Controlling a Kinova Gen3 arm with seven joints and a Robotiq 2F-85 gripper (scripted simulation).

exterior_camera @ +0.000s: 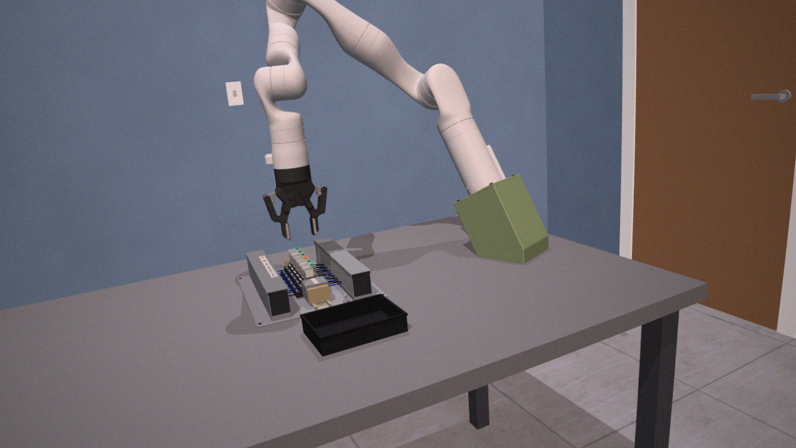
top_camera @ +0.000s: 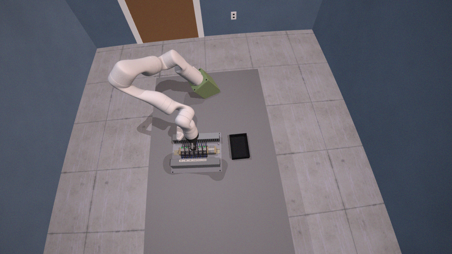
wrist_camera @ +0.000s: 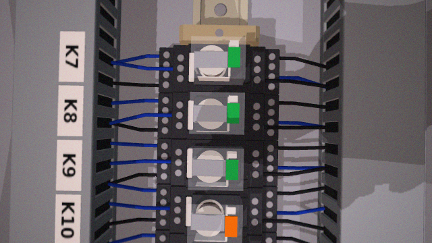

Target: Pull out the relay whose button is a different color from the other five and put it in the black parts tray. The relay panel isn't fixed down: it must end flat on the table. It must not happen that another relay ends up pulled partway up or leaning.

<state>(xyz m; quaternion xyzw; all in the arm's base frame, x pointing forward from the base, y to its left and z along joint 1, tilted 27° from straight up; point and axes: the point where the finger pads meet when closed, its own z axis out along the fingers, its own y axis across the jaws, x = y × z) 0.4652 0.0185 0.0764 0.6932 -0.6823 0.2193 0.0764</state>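
My gripper is now 90 mm above the relay and 10 mm to the left of it. The rest, counted from my hand: black parts tray: 270 mm to the left, 120 mm below, 10 mm behind; relay panel: 100 mm below, 10 mm to the right.
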